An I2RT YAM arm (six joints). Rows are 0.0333 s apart.
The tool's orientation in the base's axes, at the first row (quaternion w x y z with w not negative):
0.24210 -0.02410 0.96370 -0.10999
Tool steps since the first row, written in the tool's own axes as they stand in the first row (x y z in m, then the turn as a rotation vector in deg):
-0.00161 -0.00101 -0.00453 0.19 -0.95 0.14
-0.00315 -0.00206 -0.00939 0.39 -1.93 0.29
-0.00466 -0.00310 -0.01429 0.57 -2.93 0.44
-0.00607 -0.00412 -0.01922 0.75 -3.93 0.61
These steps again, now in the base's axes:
-0.00073 0.00008 0.00486 -0.11 -0.97 0.00
-0.00167 0.00019 0.00998 -0.22 -1.98 0.00
-0.00266 0.00031 0.01511 -0.31 -3.00 0.01
-0.00375 0.00044 0.02022 -0.40 -4.03 0.01

